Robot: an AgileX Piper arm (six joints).
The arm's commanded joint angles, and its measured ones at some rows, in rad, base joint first. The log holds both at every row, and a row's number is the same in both.
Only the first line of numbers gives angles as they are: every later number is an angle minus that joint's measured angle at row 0.
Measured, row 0:
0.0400, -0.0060, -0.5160, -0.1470, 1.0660, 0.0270
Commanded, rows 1 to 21:
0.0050, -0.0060, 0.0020, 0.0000, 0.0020, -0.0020
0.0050, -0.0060, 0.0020, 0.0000, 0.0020, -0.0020
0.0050, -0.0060, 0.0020, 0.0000, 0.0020, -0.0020
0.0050, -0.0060, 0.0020, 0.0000, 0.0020, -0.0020
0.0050, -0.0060, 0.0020, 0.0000, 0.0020, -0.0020
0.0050, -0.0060, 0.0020, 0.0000, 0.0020, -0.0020
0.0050, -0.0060, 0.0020, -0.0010, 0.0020, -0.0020
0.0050, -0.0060, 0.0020, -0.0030, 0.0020, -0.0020
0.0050, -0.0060, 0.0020, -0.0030, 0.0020, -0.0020
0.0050, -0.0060, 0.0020, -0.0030, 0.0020, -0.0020
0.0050, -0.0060, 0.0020, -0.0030, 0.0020, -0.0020
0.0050, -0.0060, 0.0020, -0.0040, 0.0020, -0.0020
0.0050, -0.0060, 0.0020, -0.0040, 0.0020, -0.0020
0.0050, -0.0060, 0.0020, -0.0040, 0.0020, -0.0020
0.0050, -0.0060, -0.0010, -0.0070, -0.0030, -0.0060
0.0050, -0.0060, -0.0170, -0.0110, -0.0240, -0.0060
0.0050, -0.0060, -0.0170, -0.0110, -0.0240, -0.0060
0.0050, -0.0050, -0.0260, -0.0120, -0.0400, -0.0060
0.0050, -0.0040, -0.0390, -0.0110, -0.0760, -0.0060
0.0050, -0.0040, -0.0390, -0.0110, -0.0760, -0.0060
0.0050, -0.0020, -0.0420, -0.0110, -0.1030, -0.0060
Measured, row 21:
0.0000, 0.0000, -0.0220, -0.0030, -0.0330, 0.0000
